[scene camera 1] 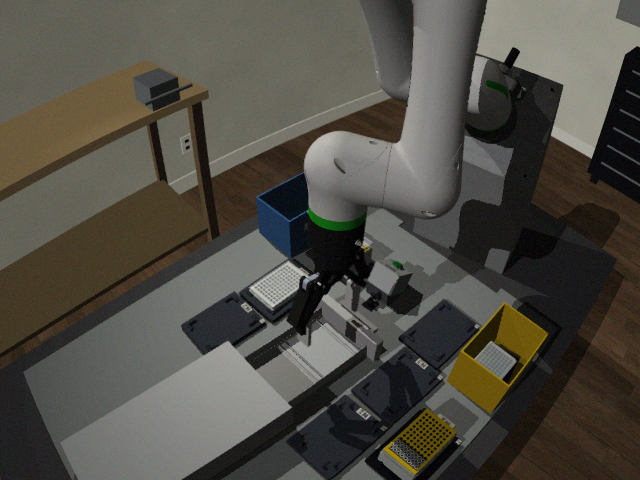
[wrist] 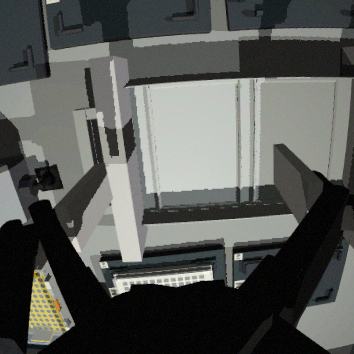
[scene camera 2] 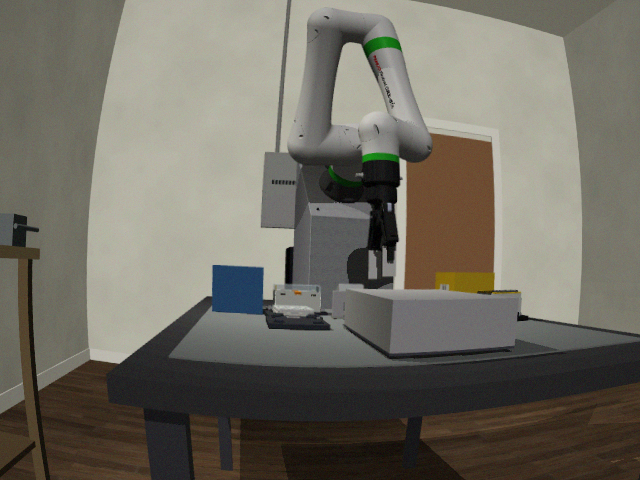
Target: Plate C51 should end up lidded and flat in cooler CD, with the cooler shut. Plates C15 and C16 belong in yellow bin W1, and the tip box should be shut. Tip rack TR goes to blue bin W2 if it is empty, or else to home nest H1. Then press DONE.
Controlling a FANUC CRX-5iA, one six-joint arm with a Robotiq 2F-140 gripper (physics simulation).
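Places are measured from the arm's base along level axes (x back, y down, z right), in millimetres.
Pixels of known places: gripper, fingertip midpoint: (scene camera 1: 328, 324) (wrist: 188, 172) (scene camera 2: 381, 277); arm's base, link origin: (scene camera 2: 341, 186).
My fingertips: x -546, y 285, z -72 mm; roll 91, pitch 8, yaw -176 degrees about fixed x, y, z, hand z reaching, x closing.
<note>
For each thing: its top centre in the pictures, then the offset to it from my fingertips. "spot": a spot on its surface instead.
- flat pale surface, surface spot: (wrist: 195, 135) (scene camera 1: 325, 353) spot: dz -7, dx -10, dy +91 mm
- white well plate, top centre: (wrist: 165, 299) (scene camera 1: 280, 283) (scene camera 2: 292, 307) dz +207, dx +23, dy +76 mm
- yellow bin, top centre: (scene camera 1: 507, 342) (scene camera 2: 464, 272) dz -285, dx +247, dy -15 mm
- yellow tip rack, top centre: (scene camera 1: 421, 439) (scene camera 2: 499, 289) dz -311, dx -22, dy +28 mm
- tip box, top centre: (wrist: 23, 314) (scene camera 2: 296, 284) dz +200, dx +201, dy +27 mm
- blue bin, top centre: (scene camera 1: 299, 193) (scene camera 2: 238, 266) dz +358, dx +187, dy -15 mm
- grey box, top centre: (scene camera 1: 392, 264) (scene camera 2: 350, 283) dz +57, dx +231, dy +21 mm
- green button, top centre: (scene camera 1: 397, 262) dz +60, dx +253, dy +30 mm
My gripper (scene camera 1: 329, 316) (scene camera 2: 381, 268) (wrist: 188, 172) is wide open and empty above the cooler's pulled-out drawer, one finger near its pale front panel (scene camera 1: 336, 310) (wrist: 125, 205). A flat pale surface (scene camera 1: 330, 353) (wrist: 195, 135) fills one drawer bay; I cannot tell whether it is a lidded plate. A white well plate (scene camera 1: 279, 284) (wrist: 170, 277) sits on a dark nest. Another plate (scene camera 1: 496, 360) lies in the yellow bin (scene camera 1: 480, 384) (scene camera 2: 467, 281). The yellow tip rack (scene camera 1: 421, 439) holds grey tips in some rows. The tip box (scene camera 2: 297, 299) (wrist: 46, 305) is partly hidden; its lid state is unclear.
The white cooler housing (scene camera 1: 175, 413) (scene camera 2: 449, 322) stands at the front. A blue bin (scene camera 1: 273, 227) (scene camera 2: 237, 289) is behind the plate. A grey box (scene camera 1: 387, 281) with a green button (scene camera 1: 397, 265) stands beyond the drawer. Dark nests (scene camera 1: 223, 322) (scene camera 1: 440, 332) (scene camera 1: 336, 434) flank the drawer.
</note>
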